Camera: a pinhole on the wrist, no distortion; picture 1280 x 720 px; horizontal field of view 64.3 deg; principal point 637.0 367.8 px. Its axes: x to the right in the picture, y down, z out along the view. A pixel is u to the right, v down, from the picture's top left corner.
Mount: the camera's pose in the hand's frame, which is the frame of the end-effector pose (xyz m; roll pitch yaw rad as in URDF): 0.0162 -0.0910 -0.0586 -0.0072 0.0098 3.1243
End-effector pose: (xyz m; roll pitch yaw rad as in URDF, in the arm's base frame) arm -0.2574 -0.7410 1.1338 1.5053 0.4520 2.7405
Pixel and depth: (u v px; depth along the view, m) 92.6 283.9 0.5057
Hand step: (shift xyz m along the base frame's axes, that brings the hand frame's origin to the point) -0.0457 0.5112 -0.1484
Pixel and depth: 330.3 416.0 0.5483
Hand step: 0.0859 0.5046 -0.1587
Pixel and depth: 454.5 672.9 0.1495
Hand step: 0.0579 0.0837 -0.1357
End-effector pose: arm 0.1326 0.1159 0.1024 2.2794 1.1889 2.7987
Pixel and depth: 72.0 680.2 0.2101
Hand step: 0.1506 -0.0409 -0.2021
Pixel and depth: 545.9 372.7 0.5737
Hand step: 0.4470 0.1879 -0.2103
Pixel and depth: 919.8 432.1 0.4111
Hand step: 0.3778 0.0668 -0.0234
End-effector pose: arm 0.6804 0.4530 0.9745 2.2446 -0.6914 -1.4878
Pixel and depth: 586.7 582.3 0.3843
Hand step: -0.1246 -0.2509 -0.2426
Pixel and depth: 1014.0 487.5 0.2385
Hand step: -0.0591 -0.0780 -0.2055
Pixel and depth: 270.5 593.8 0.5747
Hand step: -0.2220 -0.5043 -0.2476
